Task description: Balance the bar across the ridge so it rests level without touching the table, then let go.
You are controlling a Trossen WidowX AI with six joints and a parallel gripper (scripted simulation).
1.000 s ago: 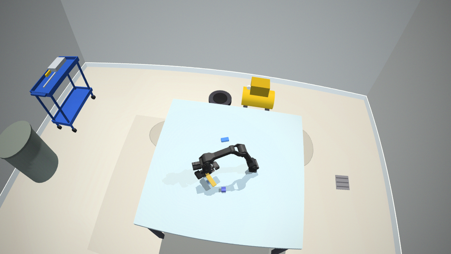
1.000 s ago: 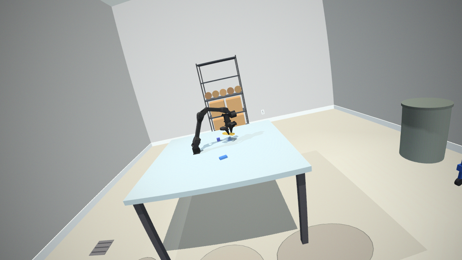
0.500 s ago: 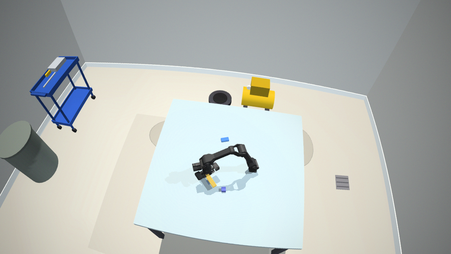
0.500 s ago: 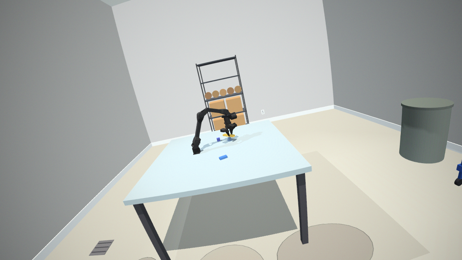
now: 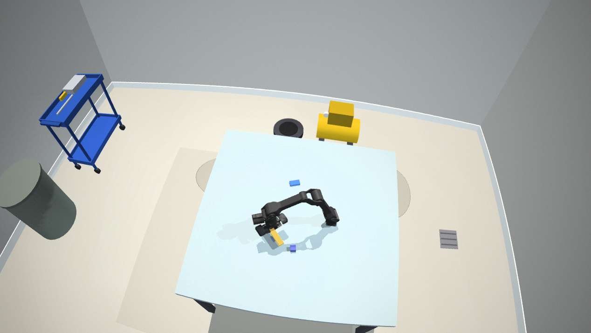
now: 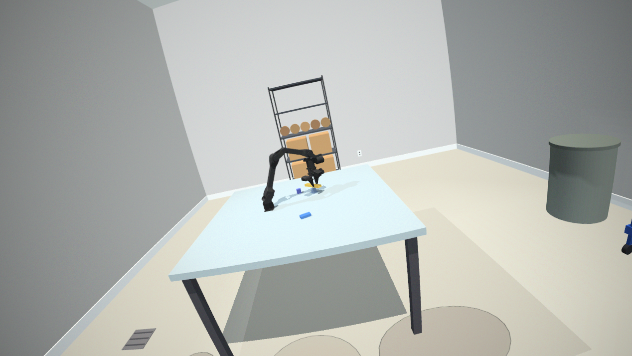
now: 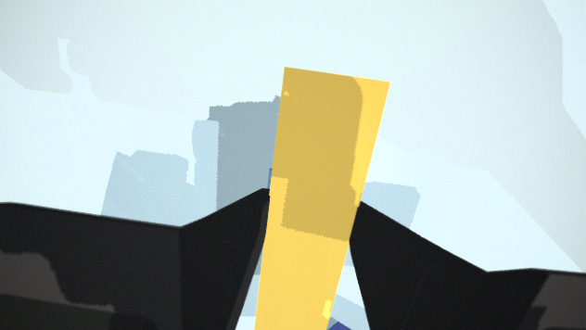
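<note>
My gripper tip is now 20 mm past the yellow bar and 20 mm to the right of it. Also, from my gripper tip: cube 140 mm behind, 80 mm to the left, 40 mm below.
</note>
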